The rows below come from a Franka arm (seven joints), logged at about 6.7 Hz.
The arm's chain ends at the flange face. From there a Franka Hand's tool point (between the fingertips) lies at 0.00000 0.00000 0.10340 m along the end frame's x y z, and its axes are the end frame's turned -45 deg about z.
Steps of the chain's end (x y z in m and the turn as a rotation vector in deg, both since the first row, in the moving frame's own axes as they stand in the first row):
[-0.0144 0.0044 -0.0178 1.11 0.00 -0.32]
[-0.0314 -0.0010 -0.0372 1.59 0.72 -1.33]
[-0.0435 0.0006 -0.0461 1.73 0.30 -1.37]
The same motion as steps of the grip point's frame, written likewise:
[-0.0119 -0.0085 -0.0178 0.78 0.78 -0.32]
[-0.0186 -0.0241 -0.0372 0.62 1.63 -1.33]
[-0.0286 -0.0322 -0.0461 1.01 1.44 -1.37]

